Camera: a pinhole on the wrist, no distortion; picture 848 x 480 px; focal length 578.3 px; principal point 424.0 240.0 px. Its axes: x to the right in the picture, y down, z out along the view. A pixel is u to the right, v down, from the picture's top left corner.
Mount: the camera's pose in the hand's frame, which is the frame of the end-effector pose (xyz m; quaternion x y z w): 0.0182 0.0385 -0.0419 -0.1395 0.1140 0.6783 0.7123
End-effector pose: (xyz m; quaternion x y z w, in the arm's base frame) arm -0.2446 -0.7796 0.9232 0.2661 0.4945 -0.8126 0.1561
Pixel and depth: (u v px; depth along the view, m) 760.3 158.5 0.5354
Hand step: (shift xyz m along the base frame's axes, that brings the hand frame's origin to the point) 0.0908 -0.5501 -0.2976
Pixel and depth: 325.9 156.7 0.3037
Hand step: -0.0646 -0.2763 -0.0022
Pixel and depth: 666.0 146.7 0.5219
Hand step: 0.0343 -0.5256 -0.2261
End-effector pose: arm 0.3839 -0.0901 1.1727 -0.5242 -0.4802 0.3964 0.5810
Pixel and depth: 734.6 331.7 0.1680
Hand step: -0.0741 0.0360 -0.1834
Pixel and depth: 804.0 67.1 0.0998
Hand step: -0.0122 0.0721 -0.1258
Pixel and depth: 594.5 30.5 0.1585
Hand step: -0.0676 0.1107 -0.1249
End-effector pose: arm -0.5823 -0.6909 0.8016 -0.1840 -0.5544 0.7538 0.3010
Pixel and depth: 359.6 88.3 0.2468
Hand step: -0.2035 -0.1167 -0.0240
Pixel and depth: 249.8 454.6 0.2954
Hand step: -0.0973 -0.2705 0.0162
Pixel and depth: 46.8 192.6 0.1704
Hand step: -0.1108 -0.0986 0.0565
